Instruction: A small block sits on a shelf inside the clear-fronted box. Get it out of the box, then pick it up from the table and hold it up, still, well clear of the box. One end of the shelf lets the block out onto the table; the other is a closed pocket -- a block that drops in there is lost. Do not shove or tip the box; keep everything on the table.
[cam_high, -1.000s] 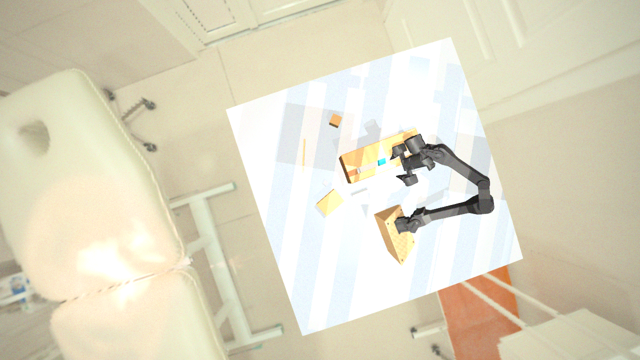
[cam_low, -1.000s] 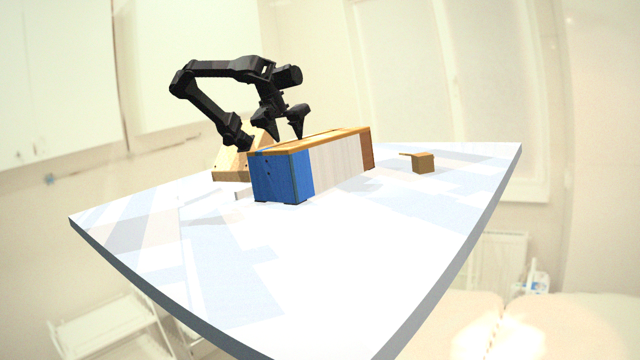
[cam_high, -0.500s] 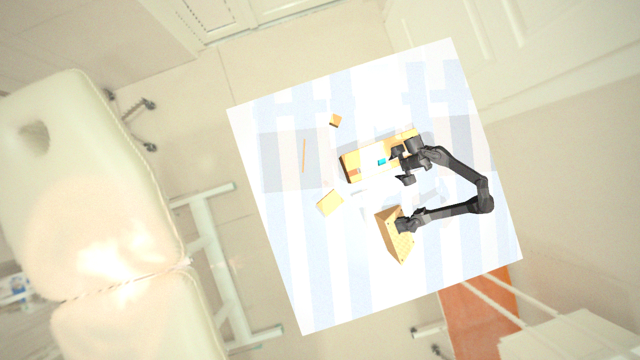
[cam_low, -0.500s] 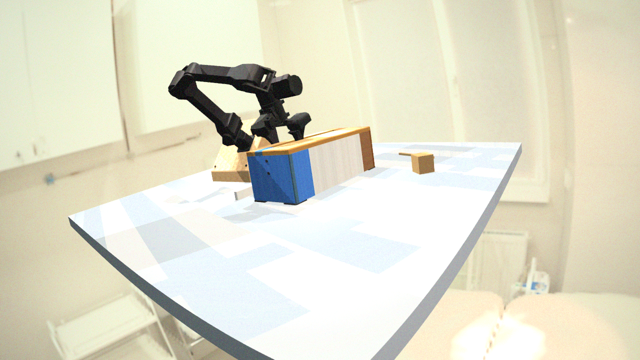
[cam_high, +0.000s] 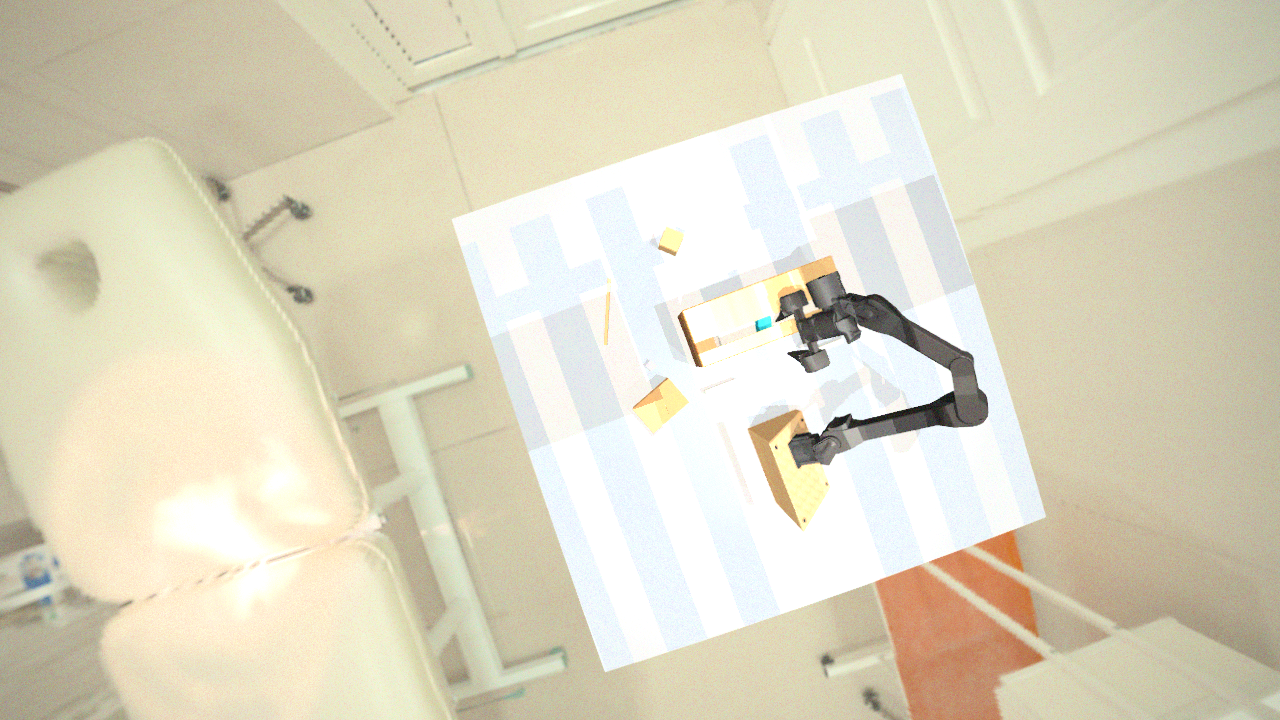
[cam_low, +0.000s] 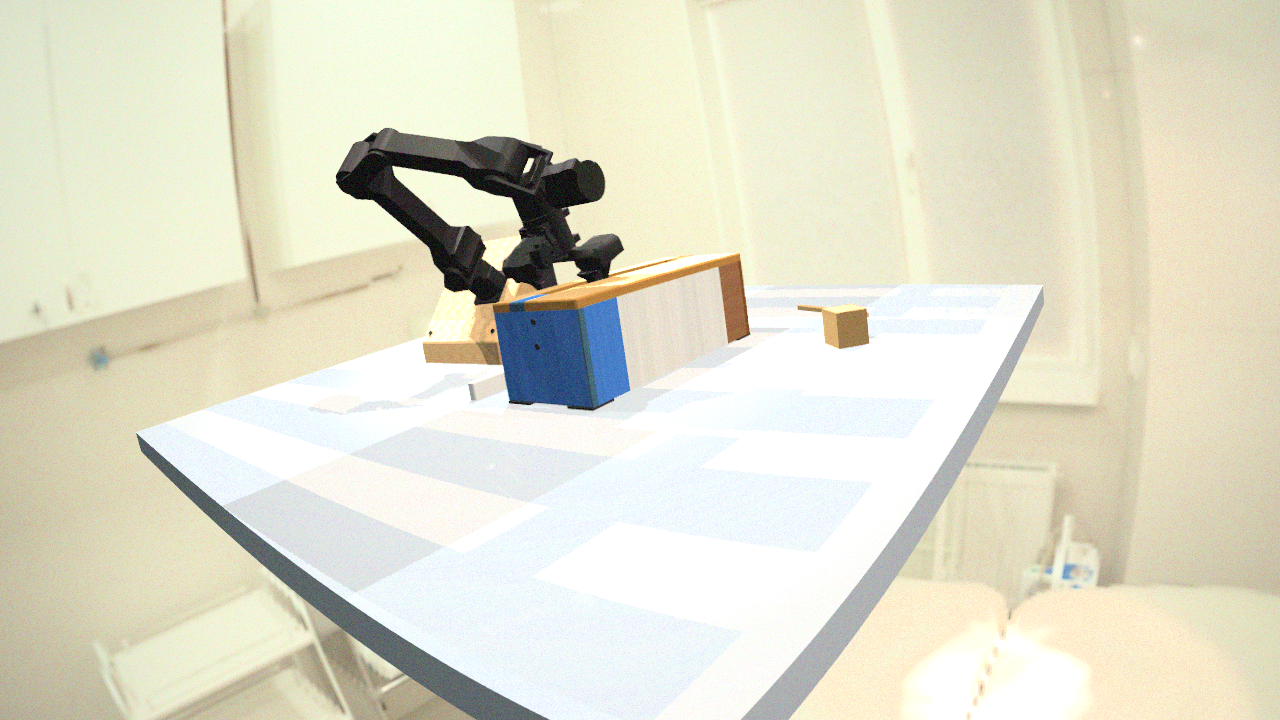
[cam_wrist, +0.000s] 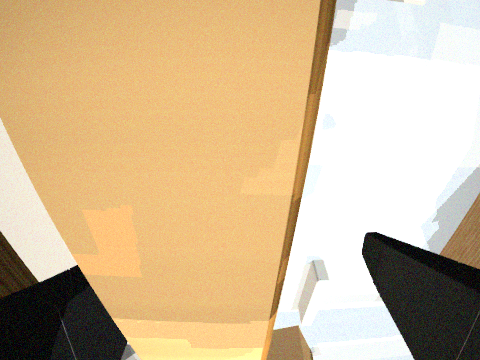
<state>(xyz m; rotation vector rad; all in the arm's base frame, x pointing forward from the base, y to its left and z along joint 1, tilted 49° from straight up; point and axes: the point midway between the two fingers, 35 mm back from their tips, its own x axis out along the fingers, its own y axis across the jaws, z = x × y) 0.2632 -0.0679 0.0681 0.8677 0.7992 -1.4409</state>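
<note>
The cyan block lies 5 cm ahead of my gripper tip and 3 cm to the left of it. Also, from my gripper tip: wooden cube (34 cm ahead, 15 cm to the left, 6 cm below); then thin stick (24 cm ahead, 38 cm to the left, 8 cm below); then long box (4 cm ahead, 2 cm to the left, 3 cm below).
</note>
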